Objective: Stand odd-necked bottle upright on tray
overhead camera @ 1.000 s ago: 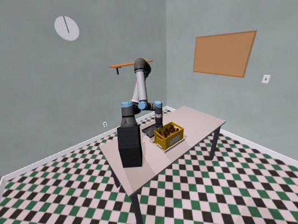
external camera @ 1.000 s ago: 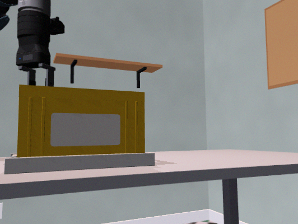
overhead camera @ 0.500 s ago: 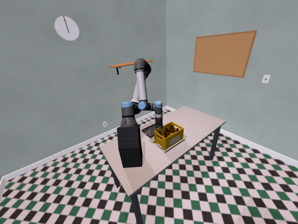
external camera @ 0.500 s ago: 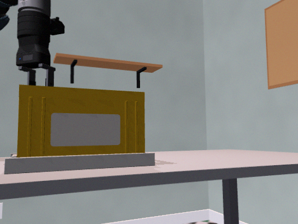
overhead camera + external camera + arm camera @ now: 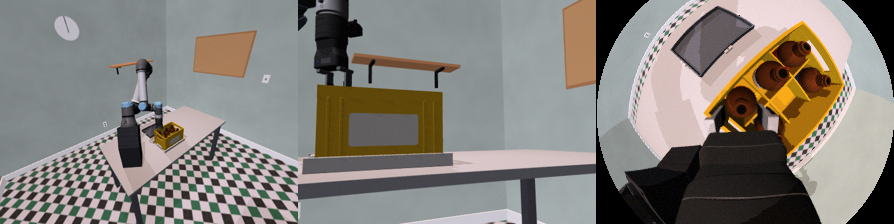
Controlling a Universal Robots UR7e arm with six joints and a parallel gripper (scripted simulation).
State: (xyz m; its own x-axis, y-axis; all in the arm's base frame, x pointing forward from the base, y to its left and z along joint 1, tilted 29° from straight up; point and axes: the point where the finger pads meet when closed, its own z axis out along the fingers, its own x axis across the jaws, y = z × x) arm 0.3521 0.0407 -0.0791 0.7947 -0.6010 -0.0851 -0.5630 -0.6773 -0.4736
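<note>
My gripper is now 100 mm short of the crate, 30 mm to the left of it and 110 mm above it. Round my hand: dark tray 50 mm ahead, 250 mm to the left, 180 mm below; then brown bottle 180 mm ahead, 30 mm to the left, 100 mm below.
</note>
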